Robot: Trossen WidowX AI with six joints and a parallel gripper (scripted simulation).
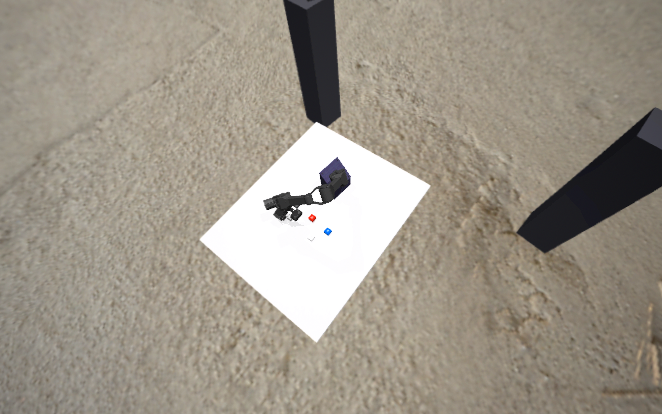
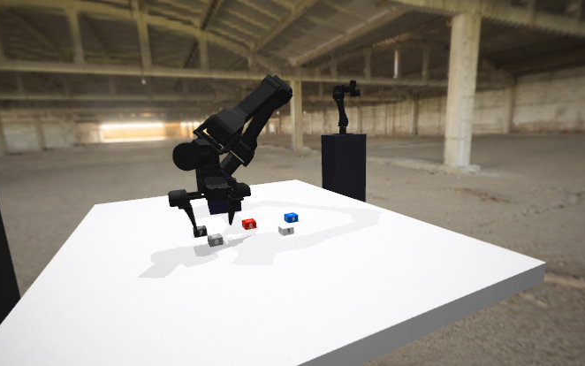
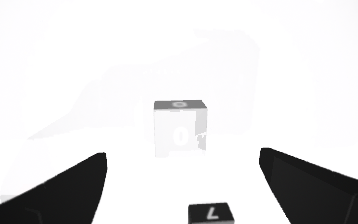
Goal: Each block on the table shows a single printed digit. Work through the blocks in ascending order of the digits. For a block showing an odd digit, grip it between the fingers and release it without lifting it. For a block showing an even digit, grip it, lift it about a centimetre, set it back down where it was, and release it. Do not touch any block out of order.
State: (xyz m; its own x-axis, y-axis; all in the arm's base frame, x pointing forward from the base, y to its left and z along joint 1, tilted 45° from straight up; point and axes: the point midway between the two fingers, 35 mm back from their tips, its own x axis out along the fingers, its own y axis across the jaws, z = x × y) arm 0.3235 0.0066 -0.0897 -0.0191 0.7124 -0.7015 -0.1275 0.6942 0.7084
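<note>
My gripper tip is 3 cm above the grey block. Also, from my gripper tip: white block: 18 cm to the left, 3 cm below; black block: 8 cm behind, 3 cm to the right, 3 cm below; red block: 10 cm to the left, 8 cm behind, 3 cm below.
</note>
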